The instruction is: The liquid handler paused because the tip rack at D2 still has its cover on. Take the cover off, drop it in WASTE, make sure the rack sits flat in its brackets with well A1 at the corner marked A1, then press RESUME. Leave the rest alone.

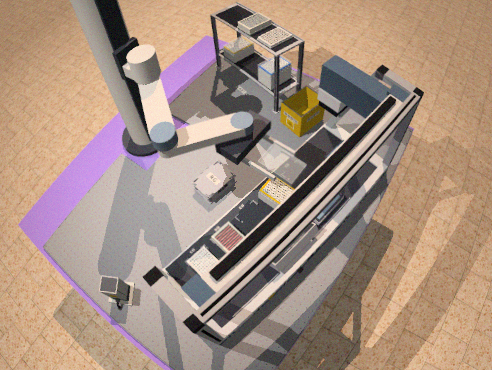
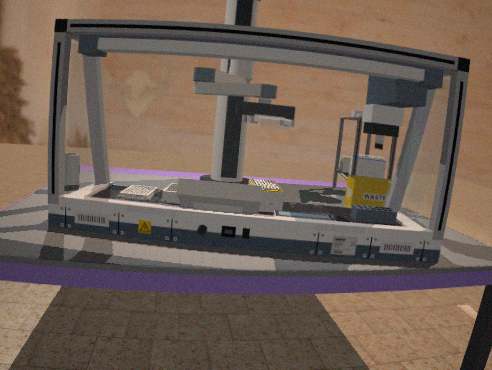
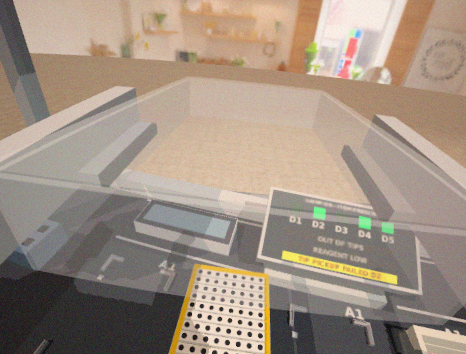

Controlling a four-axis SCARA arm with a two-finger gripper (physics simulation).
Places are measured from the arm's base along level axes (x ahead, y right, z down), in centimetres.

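Where they show: gripper, between the fingertips: [image 1: 285, 166] [image 2: 272, 121] [image 3: 251, 121]; arm's base, origin of its link: [image 1: 147, 134].
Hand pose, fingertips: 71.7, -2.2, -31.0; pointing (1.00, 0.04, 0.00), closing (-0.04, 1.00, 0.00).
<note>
Each offset is from my fingertips to the top centre of the thing, as dx, dy, dz. "spot": to the spot under its first point.
My gripper [image 1: 274, 159] [image 2: 270, 119] [image 3: 251, 121] is shut on the clear cover @(-1.1, +0.0, -1.6) [image 1: 295, 167] [image 2: 275, 122] [image 3: 255, 102], its fingers along two opposite sides. The cover is held high above the deck. The tip rack @(-1.4, -0.1, +17.5) [image 1: 277, 191] [image 2: 266, 185] [image 3: 225, 310], white-topped with a yellow rim, sits below at D2, apart from the cover. Its brackets and A1 mark are hidden, so I cannot tell its seating or orientation. The yellow WASTE box [image 1: 301, 117] [image 2: 367, 187] stands behind the deck. The status panel [image 3: 340, 245] reads "TIP PICKUP FAILED D2". RESUME cannot be made out.
The handler's front gantry beam @(spot: +14.2, +13.1, -21.3) [image 1: 310, 185] [image 2: 260, 50] spans the deck, with the blue pipetting head [image 1: 355, 85] [image 2: 397, 92] at one end. A red-topped plate @(-5.5, +23.7, +21.4) [image 1: 228, 237] and a white plate @(-7.7, +35.9, +23.1) [image 1: 202, 261] occupy other slots. A shelf rack @(spot: -27.3, -39.8, +8.9) [image 1: 277, 80] and a white block @(-27.6, +6.2, +24.1) [image 1: 215, 180] stand behind.
</note>
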